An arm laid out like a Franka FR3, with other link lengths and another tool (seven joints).
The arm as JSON. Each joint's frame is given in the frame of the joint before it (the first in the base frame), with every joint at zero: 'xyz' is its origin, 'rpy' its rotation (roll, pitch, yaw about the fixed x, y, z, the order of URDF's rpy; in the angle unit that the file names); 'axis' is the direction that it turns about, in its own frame. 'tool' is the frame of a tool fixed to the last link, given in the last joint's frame.
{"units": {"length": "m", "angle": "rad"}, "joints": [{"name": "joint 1", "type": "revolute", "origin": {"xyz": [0.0, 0.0, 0.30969], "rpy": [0.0, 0.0, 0.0]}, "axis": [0.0, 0.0, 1.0]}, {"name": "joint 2", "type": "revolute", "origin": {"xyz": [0.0, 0.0, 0.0], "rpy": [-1.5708, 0.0, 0.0]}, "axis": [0.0, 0.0, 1.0]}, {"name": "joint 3", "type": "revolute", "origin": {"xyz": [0.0, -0.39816, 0.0], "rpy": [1.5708, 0.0, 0.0]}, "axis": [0.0, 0.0, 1.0]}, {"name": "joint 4", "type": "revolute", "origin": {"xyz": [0.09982, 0.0, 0.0], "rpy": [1.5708, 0.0, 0.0]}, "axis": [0.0, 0.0, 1.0]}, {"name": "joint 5", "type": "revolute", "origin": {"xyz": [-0.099, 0.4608, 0.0], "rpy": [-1.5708, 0.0, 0.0]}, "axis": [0.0, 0.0, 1.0]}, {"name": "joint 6", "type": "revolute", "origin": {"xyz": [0.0, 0.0, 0.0], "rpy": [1.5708, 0.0, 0.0]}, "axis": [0.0, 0.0, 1.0]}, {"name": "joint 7", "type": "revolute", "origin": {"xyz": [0.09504, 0.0, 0.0], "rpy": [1.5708, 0.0, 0.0]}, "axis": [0.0, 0.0, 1.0]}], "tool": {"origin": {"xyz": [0.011, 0.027, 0.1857], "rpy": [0.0, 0.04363, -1.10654]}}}
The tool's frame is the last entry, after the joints.
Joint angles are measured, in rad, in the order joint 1, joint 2, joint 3, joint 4, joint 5, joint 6, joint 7. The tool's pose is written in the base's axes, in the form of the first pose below.
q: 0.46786 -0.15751 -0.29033 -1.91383 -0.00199 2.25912 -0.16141
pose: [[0.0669 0.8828 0.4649 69.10], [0.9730 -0.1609 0.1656 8.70], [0.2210 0.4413 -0.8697 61.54], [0 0 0 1]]
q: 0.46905 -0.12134 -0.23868 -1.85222 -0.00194 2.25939 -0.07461
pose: [[0.0869 0.8692 0.4868 69.88], [0.9637 -0.1972 0.1801 12.87], [0.2526 0.4534 -0.8548 63.21], [0 0 0 1]]
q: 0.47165 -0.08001 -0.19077 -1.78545 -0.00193 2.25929 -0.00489
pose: [[0.0923 0.8579 0.5054 70.64], [0.9551 -0.2197 0.1986 17.07], [0.2814 0.4644 -0.8397 64.73], [0 0 0 1]]
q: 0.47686 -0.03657 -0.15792 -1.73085 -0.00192 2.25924 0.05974
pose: [[0.1077 0.8521 0.5121 71.43], [0.9454 -0.2471 0.2125 20.47], [0.3076 0.4613 -0.8322 65.13], [0 0 0 1]]
